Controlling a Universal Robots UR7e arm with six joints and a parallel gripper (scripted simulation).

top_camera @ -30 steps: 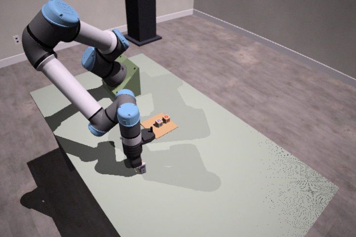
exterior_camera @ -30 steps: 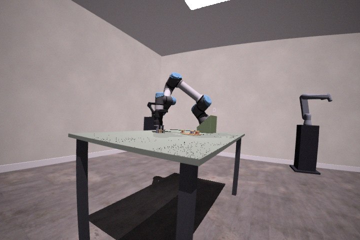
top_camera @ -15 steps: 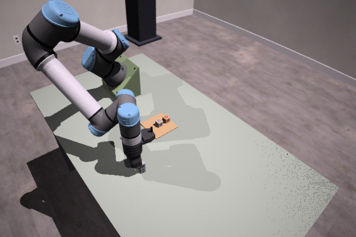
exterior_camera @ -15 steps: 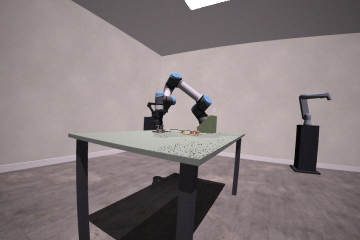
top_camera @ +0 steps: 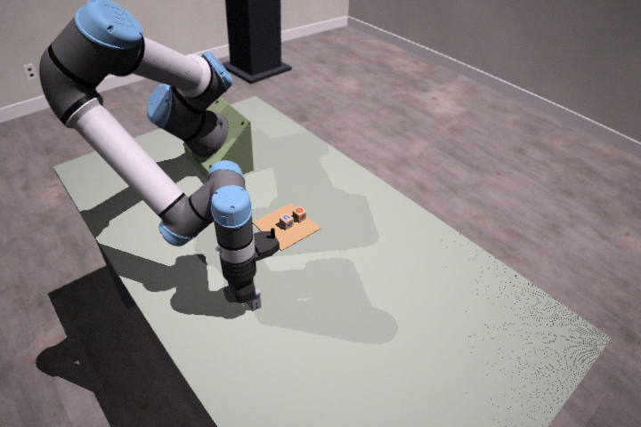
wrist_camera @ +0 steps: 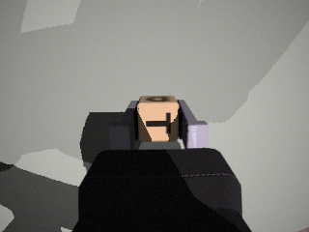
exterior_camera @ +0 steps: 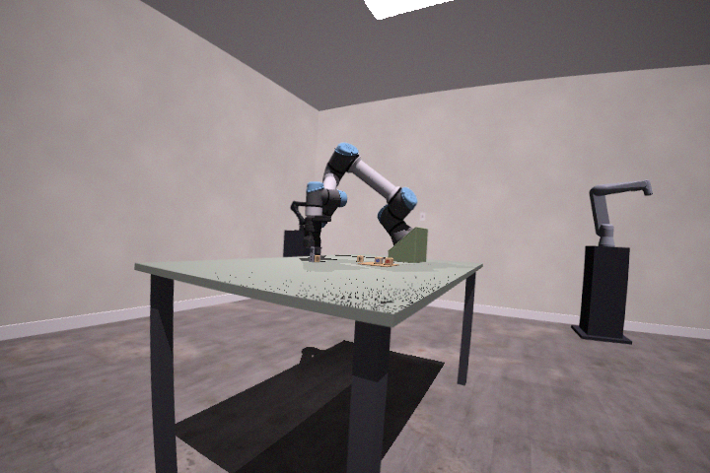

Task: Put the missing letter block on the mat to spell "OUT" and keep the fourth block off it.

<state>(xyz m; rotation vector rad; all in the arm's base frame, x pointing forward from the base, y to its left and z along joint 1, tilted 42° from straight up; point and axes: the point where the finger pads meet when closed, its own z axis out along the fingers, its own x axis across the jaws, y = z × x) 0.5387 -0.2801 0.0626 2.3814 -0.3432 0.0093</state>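
The orange mat is 15 cm behind my hand, 24 cm to the left of it and 2 cm below it. The rest, counted from my hand: block: 21 cm behind, 12 cm to the left.
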